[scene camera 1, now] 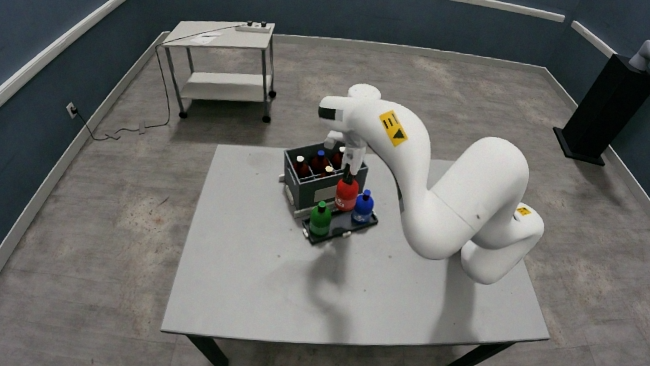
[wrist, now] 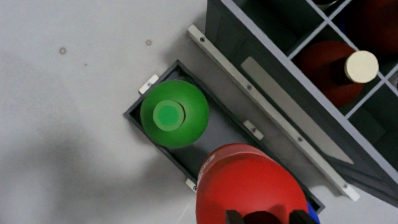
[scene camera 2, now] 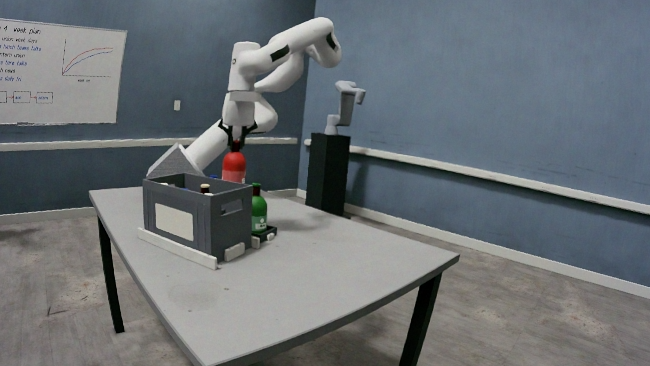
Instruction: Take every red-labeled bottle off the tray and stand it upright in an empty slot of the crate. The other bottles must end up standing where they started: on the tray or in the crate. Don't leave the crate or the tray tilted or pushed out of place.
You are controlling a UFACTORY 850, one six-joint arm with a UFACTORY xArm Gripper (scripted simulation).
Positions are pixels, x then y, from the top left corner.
Scene:
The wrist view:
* green bottle: 174,113
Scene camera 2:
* my gripper: 235,149
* red bottle: 234,164

